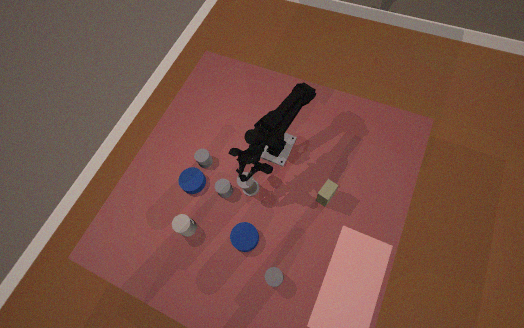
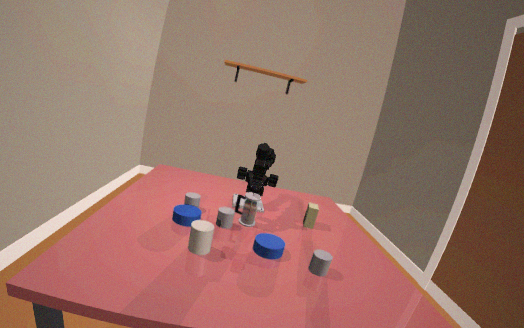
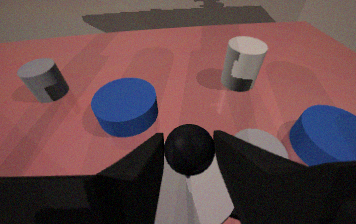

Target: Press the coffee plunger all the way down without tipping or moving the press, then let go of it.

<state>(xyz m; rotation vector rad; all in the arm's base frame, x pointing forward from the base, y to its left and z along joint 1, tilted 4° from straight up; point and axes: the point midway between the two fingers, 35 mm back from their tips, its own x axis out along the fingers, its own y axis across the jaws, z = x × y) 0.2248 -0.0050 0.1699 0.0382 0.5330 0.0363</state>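
My gripper tip is now 2 cm past the coffee press, 2 cm to the left of it and 9 cm above it. The rest, counted from my gripper tip: beige block (16 cm behind, 31 cm to the left, 12 cm below); pale cylinder (28 cm ahead, 14 cm to the right, 13 cm below).
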